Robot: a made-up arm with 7 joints. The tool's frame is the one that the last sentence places.
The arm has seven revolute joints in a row. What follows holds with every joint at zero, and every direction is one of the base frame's.
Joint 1 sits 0.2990 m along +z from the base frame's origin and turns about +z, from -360.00 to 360.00 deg.
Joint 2 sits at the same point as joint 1 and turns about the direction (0, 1, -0.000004), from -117.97 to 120.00 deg.
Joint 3 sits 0.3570 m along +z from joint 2 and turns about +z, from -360.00 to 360.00 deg.
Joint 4 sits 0.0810 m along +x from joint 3 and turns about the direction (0, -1, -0.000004), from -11.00 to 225.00 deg.
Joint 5 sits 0.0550 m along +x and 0.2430 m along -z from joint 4 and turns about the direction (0, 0.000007, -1), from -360.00 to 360.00 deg.
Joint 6 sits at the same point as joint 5 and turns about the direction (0, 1, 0.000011), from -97.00 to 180.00 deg.
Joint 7 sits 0.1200 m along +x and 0.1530 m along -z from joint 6 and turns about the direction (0, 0.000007, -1), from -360.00 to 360.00 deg.
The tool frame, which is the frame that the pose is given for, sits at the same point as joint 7; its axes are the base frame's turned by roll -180.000, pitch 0.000 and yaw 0.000 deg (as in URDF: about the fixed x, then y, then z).
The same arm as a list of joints. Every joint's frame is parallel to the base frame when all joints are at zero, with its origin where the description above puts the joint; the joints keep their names.
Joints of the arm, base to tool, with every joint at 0 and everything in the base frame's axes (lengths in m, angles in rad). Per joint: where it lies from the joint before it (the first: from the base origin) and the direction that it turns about. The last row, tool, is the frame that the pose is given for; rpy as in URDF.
joint 1: axis +z origin 0.0000 0.0000 0.2990
joint 2: axis +y origin 0.0000 0.0000 0.0000
joint 3: axis +z origin 0.0000 0.0000 0.3570
joint 4: axis -y origin 0.0810 0.0000 0.0000
joint 5: axis -z origin 0.0550 0.0000 -0.2430
joint 6: axis +y origin 0.0000 0.0000 0.0000
joint 7: axis -z origin 0.1200 0.0000 -0.1530
tool: origin 0.0000 0.0000 0.0000 rpy 3.1416 0.0000 0.0000
Joint limits (rad, base to tool): -6.2832..6.2832 -2.0590..2.0944 -6.2832..6.2832 -0.1920..3.9270 -6.2832..6.2832 -1.6930..3.1416 -6.2832..6.2832

